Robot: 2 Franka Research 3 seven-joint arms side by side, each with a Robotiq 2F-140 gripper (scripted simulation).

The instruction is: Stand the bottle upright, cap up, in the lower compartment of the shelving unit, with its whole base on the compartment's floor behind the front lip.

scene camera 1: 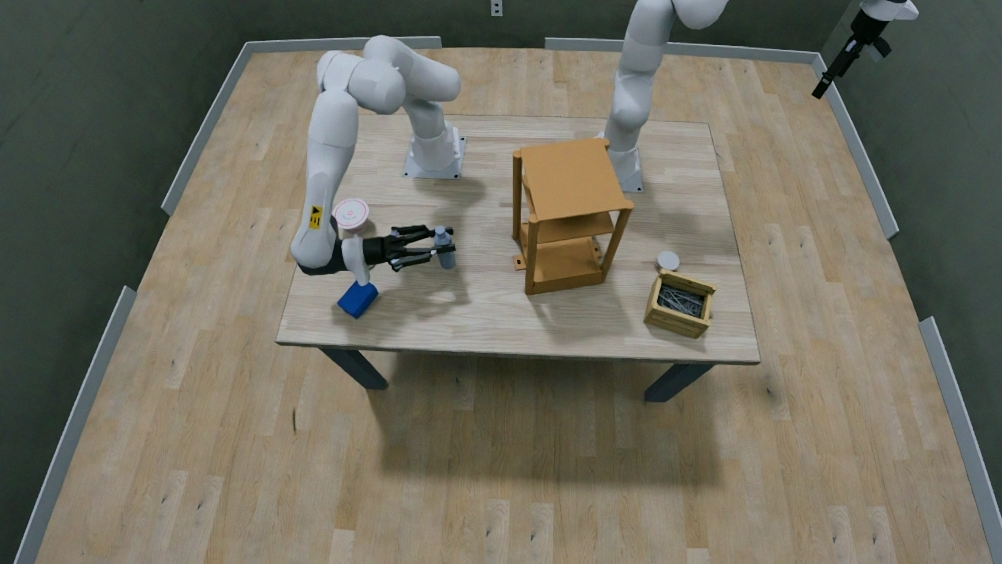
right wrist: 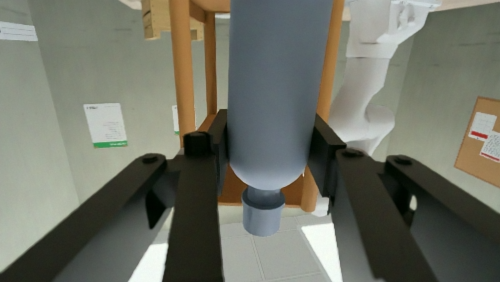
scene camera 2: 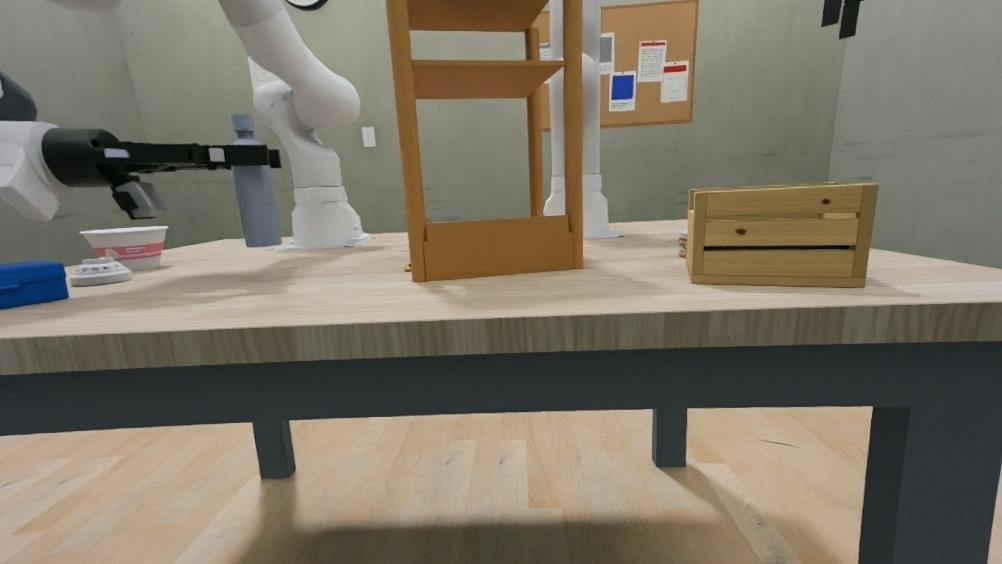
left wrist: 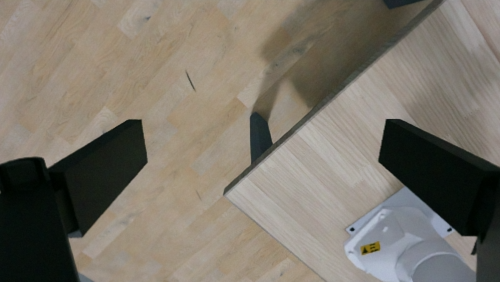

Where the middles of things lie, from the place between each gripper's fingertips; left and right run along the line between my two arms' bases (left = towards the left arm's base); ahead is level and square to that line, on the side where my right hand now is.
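The blue-grey bottle [scene camera 2: 253, 183] is 1060 mm to the right of my left hand [scene camera 1: 827, 85], 490 mm ahead of it and 240 mm below it. As for the orange-brown shelving unit [scene camera 2: 479, 248], my left hand is 730 mm to the left of it, 410 mm short of it and 220 mm above it.
From my right hand, the blue-grey bottle is 1 cm below. The blue box [scene camera 1: 356, 299] is 26 cm to the right of my right hand, 13 cm ahead of it and 15 cm below it. The orange-brown shelving unit is 33 cm to the left of my right hand, 8 cm behind it and 1 cm above it.
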